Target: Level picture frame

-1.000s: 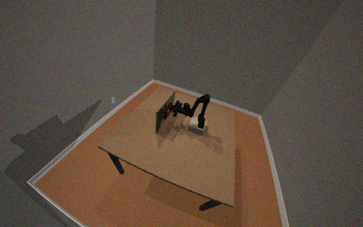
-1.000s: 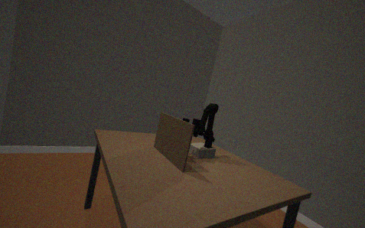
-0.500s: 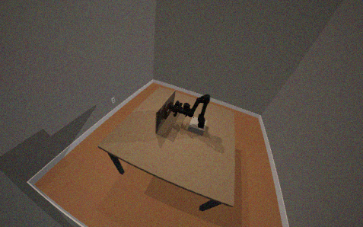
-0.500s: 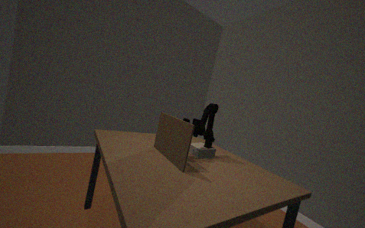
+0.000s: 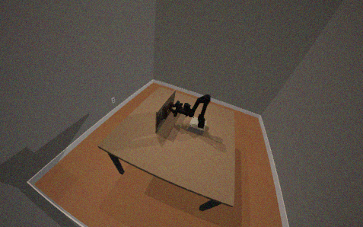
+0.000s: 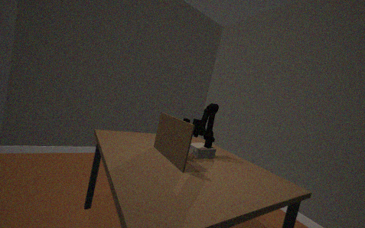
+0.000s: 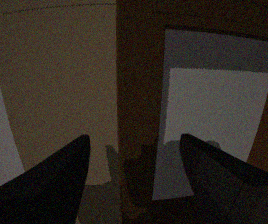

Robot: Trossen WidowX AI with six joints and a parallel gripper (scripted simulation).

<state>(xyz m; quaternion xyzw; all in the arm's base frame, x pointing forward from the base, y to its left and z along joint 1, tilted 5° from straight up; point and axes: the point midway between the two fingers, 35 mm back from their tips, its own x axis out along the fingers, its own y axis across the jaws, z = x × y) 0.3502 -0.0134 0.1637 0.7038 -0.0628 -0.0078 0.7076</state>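
My gripper tip is 50 mm above the picture frame and 10 mm short of it. The rest, counted from my gripper tip: wall panel (60 mm below, 20 mm ahead).
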